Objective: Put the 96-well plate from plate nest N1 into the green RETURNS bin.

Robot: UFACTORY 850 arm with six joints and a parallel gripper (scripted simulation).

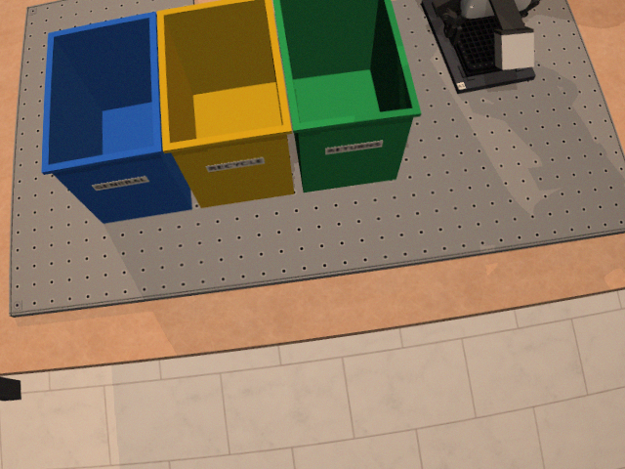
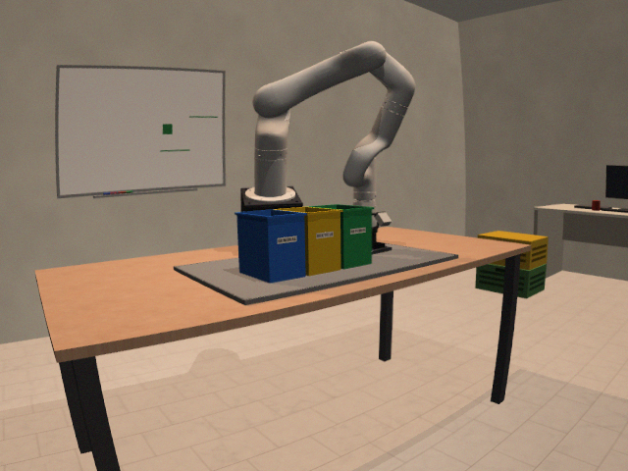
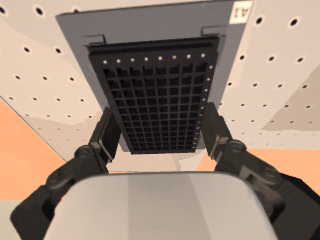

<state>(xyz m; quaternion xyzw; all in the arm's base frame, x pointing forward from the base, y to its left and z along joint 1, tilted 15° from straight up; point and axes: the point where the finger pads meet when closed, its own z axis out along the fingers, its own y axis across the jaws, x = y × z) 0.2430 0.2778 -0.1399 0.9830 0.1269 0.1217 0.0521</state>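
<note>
Now: the dark plate nest N1 20 mm below my hand. Round my hand: yellow recycle bin (170 mm ahead, 330 mm to the right, 60 mm above); green returns bin (150 mm ahead, 200 mm to the right, 60 mm above); black 96-well plate (10 mm below).
</note>
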